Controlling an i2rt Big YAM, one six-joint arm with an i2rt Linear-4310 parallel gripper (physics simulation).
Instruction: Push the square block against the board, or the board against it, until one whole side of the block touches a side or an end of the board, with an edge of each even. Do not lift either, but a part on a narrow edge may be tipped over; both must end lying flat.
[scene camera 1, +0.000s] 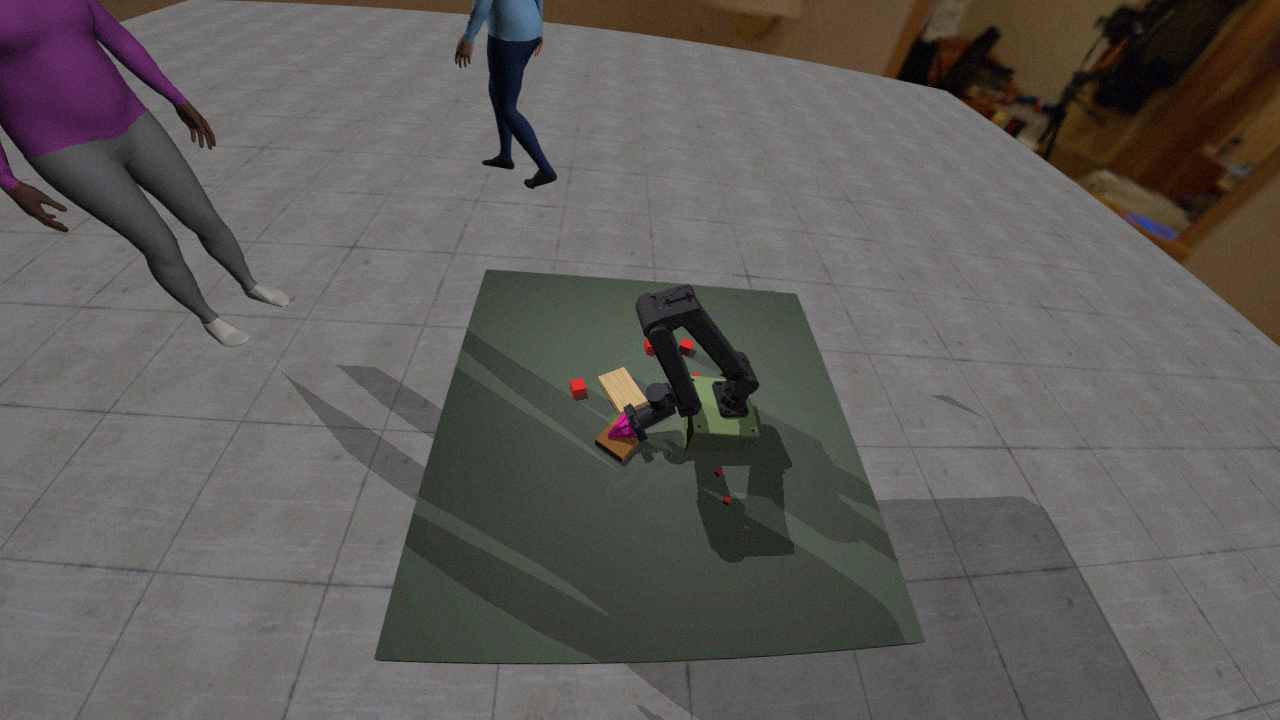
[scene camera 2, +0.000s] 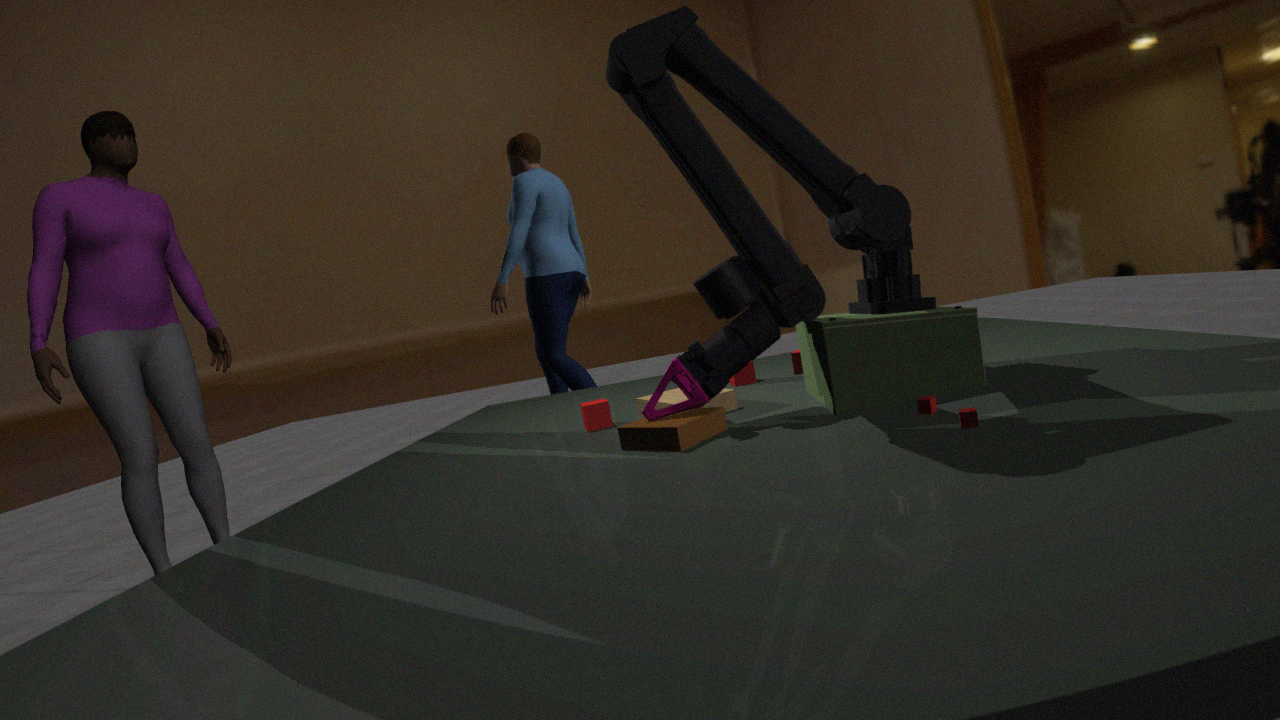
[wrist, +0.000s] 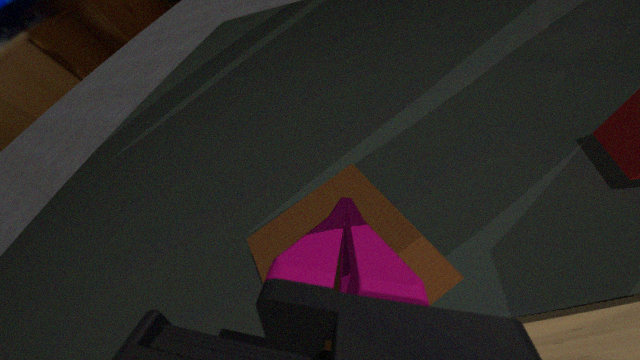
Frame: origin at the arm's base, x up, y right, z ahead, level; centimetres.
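Where they show: gripper, fingertip midpoint: (scene camera 1: 608, 436) (scene camera 2: 645, 416) (wrist: 345, 205); arm's base, origin of the base link: (scene camera 1: 729, 400) (scene camera 2: 890, 311).
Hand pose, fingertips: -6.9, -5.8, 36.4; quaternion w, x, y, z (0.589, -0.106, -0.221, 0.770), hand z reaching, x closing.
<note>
Each offset is from my fingertips to the top centre of the thing, as dx, dy, dz.
The square block {-0.6, -0.2, -3.1} (scene camera 1: 614, 448) (scene camera 2: 704, 428) (wrist: 300, 222) is orange-brown and lies flat on the mat. The board {-0.6, +17.1, -6.1} (scene camera 1: 620, 386) (scene camera 2: 726, 401) (wrist: 590, 327) is pale wood and lies flat behind the block in the scene views, at the lower right in the wrist view. Mat shows between the block's right corner and the board in the wrist view; the rest of the gap is hidden by the gripper. My gripper (scene camera 1: 611, 436) (scene camera 2: 648, 417) (wrist: 345, 205) is shut and empty. Its magenta fingertips are at the block's top face; whether they touch it is unclear.
A red cube {+0.5, +18.6, +7.7} (scene camera 1: 578, 388) (scene camera 2: 596, 414) (wrist: 622, 135) stands left of the board in scene camera 1. Other red cubes (scene camera 1: 686, 345) (scene camera 2: 742, 374) are behind, and small ones {-1.9, -21.2, -31.0} (scene camera 1: 726, 500) (scene camera 2: 968, 417) in front of the green base box (scene camera 1: 721, 438) (scene camera 2: 904, 358).
</note>
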